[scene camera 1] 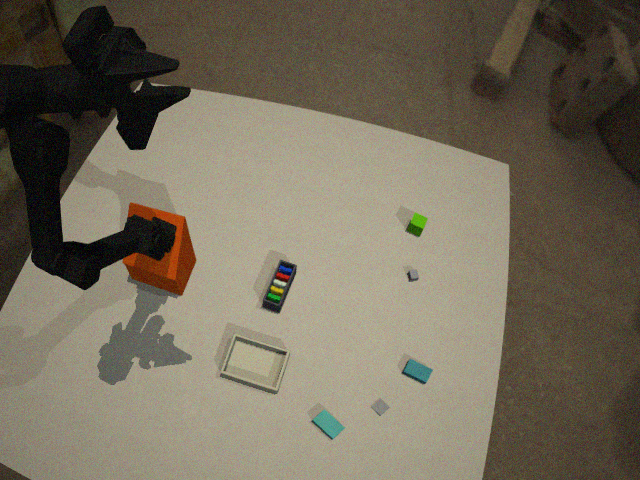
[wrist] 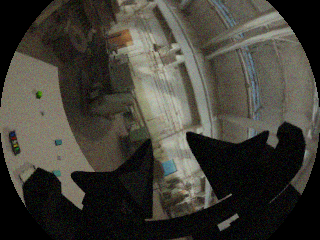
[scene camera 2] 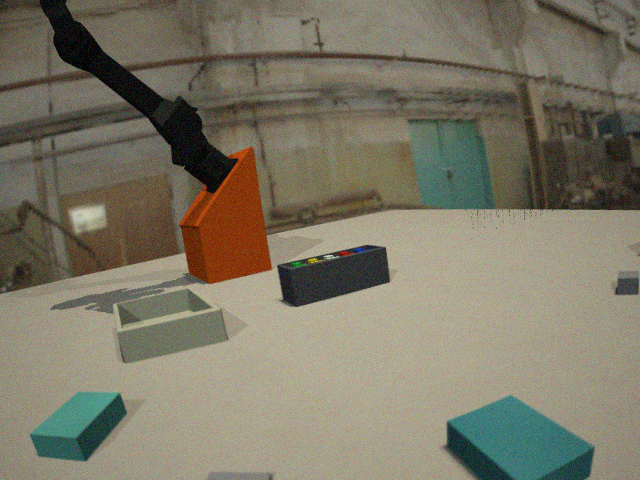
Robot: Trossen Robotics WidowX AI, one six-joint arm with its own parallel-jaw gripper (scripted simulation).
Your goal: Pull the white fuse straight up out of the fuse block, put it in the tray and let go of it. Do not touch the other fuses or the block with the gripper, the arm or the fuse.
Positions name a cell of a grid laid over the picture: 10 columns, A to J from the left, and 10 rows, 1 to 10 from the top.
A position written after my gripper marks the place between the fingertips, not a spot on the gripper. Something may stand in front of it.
In view: my gripper (scene camera 1: C2) and a pale tray (scene camera 2: C7).
My gripper shows as well in the wrist view (wrist: F6).
